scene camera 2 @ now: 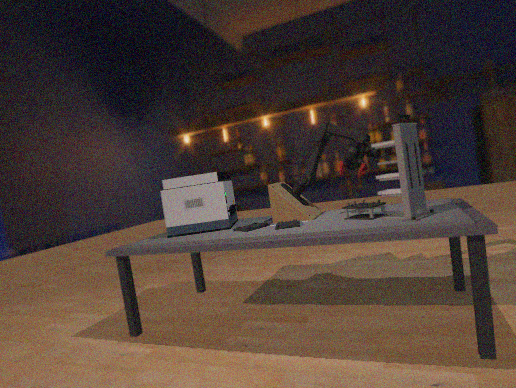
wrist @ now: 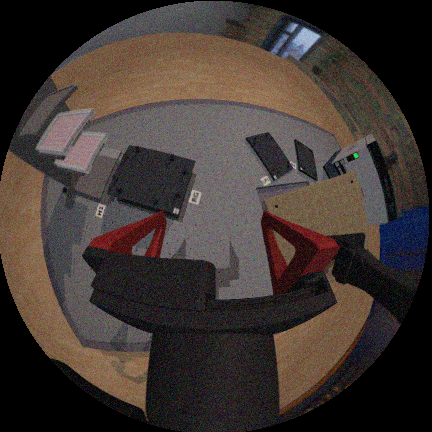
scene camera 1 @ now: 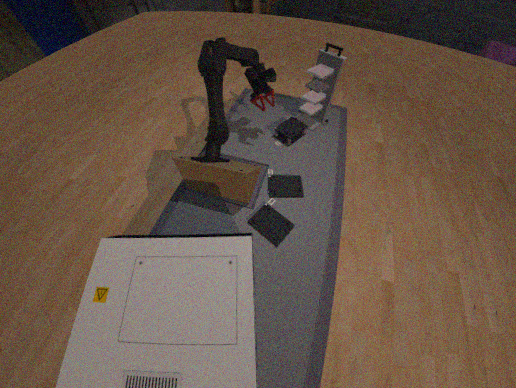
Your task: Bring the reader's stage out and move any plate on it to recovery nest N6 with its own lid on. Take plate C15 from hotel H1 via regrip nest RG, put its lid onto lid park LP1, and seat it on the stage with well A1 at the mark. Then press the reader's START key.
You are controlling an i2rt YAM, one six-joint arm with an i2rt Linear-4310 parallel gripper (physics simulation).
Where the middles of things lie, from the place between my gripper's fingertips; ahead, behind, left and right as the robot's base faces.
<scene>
The dark LP1 pad (scene camera 1: pixel 279 185) is 280 mm to the right of my hand, 210 mm ahead of it and 190 mm below it. Round my hand: plate reader (scene camera 2: pixel 218 196): 890 mm to the right, 130 mm ahead, 60 mm below.
</scene>
